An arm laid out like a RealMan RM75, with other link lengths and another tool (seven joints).
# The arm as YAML. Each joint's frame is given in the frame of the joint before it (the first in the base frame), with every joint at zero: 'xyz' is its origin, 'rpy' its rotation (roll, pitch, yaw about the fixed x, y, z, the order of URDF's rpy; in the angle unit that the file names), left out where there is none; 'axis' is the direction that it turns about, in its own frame. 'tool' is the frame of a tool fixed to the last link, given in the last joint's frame.
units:
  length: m
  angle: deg
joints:
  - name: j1
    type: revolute
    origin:
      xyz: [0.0, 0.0, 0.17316]
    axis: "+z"
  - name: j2
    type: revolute
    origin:
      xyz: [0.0, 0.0, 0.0]
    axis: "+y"
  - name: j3
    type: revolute
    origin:
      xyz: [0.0, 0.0, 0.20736]
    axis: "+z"
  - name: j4
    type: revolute
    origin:
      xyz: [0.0, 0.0, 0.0]
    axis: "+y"
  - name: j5
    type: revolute
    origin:
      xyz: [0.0, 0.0, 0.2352]
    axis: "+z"
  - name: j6
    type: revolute
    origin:
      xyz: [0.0, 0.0, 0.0]
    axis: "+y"
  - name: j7
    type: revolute
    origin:
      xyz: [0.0, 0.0, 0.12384]
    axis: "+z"
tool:
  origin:
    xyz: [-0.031, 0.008, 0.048]
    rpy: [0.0, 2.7, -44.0]
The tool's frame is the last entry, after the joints.
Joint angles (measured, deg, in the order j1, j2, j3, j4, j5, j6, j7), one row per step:
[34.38, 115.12, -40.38, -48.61, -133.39, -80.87, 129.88]
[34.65, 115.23, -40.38, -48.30, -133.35, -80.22, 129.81]
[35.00, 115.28, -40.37, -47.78, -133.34, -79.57, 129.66]
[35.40, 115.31, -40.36, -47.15, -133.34, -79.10, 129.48]
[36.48, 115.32, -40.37, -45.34, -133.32, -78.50, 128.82]
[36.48, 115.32, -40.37, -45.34, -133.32, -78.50, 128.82]
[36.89, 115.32, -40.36, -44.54, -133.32, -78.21, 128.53]
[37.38, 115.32, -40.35, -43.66, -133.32, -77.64, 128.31]
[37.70, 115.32, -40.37, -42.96, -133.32, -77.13, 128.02]
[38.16, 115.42, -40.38, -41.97, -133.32, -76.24, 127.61]
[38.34, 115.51, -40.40, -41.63, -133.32, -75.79, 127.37]
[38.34, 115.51, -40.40, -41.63, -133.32, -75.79, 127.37]
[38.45, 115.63, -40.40, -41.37, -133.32, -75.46, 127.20]
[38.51, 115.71, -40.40, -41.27, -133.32, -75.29, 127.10]
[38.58, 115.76, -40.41, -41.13, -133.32, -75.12, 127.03]
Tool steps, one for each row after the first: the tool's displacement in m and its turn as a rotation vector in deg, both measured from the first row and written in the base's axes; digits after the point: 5 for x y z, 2 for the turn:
[-0.00079, 0.00188, -0.00117, 0.34, -0.01, 0.06]
[-0.00146, 0.00374, -0.00278, 0.56, -0.03, 0.13]
[-0.00240, 0.00516, -0.00498, 0.56, 0.03, 0.24]
[-0.00560, 0.00716, -0.01193, -0.13, 0.36, 0.76]
[-0.00560, 0.00716, -0.01193, -0.13, 0.36, 0.76]
[-0.00648, 0.00778, -0.01491, -0.40, 0.49, 0.92]
[-0.00737, 0.00919, -0.01786, -0.48, 0.57, 0.99]
[-0.00759, 0.01008, -0.02024, -0.52, 0.54, 1.08]
[-0.00800, 0.01152, -0.02412, -0.47, 0.51, 1.18]
[-0.00833, 0.01225, -0.02576, -0.38, 0.43, 1.31]
[-0.00833, 0.01225, -0.02576, -0.38, 0.43, 1.31]
[-0.00852, 0.01256, -0.02738, -0.34, 0.43, 1.36]
[-0.00878, 0.01276, -0.02821, -0.30, 0.42, 1.42]
[-0.00893, 0.01298, -0.02901, -0.29, 0.42, 1.45]

